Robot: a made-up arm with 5 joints. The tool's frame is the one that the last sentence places.
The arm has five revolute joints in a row. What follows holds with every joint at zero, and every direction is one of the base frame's. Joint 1 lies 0.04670 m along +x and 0.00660 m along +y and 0.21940 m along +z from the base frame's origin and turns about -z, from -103.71 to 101.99 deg. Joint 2 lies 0.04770 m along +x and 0.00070 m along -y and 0.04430 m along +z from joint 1 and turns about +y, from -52.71 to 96.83 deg. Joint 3 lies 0.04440 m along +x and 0.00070 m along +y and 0.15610 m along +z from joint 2 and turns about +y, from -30.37 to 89.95 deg. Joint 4 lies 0.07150 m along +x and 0.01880 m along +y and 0.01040 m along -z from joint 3 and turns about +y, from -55.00 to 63.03 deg. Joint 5 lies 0.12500 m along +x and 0.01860 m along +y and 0.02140 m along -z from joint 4 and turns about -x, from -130.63 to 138.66 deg. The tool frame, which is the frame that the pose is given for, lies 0.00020 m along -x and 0.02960 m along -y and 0.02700 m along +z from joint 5; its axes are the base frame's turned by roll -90.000, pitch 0.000 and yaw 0.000 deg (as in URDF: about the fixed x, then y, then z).
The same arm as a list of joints. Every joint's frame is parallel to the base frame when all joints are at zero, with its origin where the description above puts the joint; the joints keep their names.
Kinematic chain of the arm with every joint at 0, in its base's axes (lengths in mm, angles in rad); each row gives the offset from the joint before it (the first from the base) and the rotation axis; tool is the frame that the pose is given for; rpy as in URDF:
joint 1: xyz 46.7 6.6 219.4 axis -z
joint 2: xyz 47.7 -0.7 44.3 axis +y
joint 3: xyz 44.4 0.7 156.1 axis +y
joint 4: xyz 71.5 18.8 -10.4 axis +y
joint 5: xyz 125 18.6 -21.4 axis -x
tool: xyz -0.2 -29.6 27 rpy -1.5708 0 0
Joint limits (rad, base to tool): -1.8101..1.7801 -0.92..1.69 -0.5301..1.5699 -0.9599..1.1001 -2.2799..2.4201

